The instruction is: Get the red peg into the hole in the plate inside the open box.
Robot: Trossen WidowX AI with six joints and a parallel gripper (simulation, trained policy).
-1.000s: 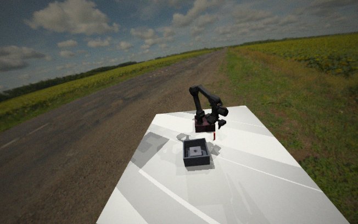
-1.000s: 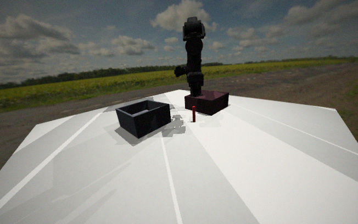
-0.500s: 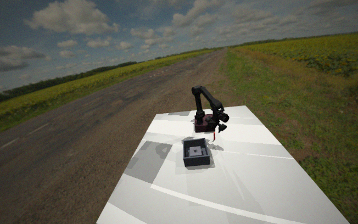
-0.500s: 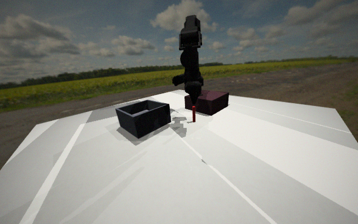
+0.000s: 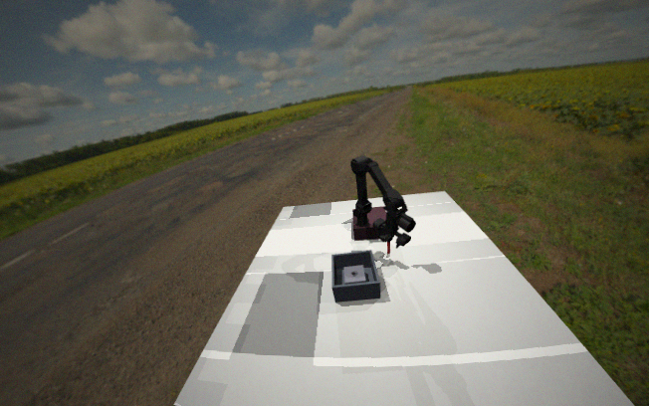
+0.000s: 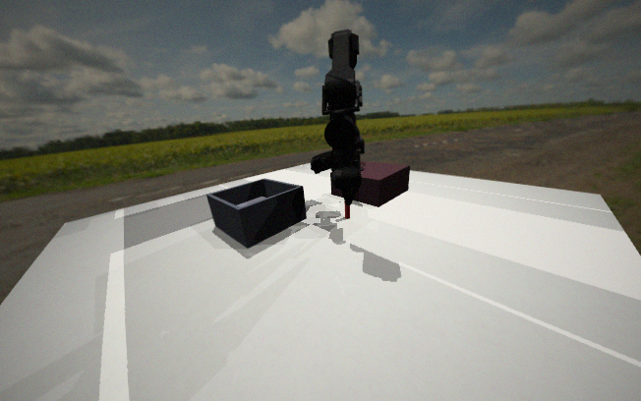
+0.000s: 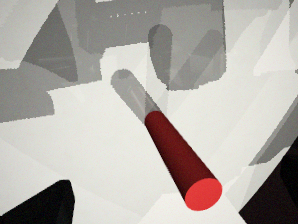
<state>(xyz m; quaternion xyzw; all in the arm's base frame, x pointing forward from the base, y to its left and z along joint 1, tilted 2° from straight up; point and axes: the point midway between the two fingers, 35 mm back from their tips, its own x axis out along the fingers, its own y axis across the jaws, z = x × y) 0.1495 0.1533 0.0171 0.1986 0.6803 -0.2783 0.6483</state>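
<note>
Right now the red peg is 3 cm below my gripper tip. From my gripper tip the other things lie so: grey plate 21 cm ahead, 15 cm to the right, 2 cm below; dark box 21 cm ahead, 15 cm to the right, 4 cm below.
</note>
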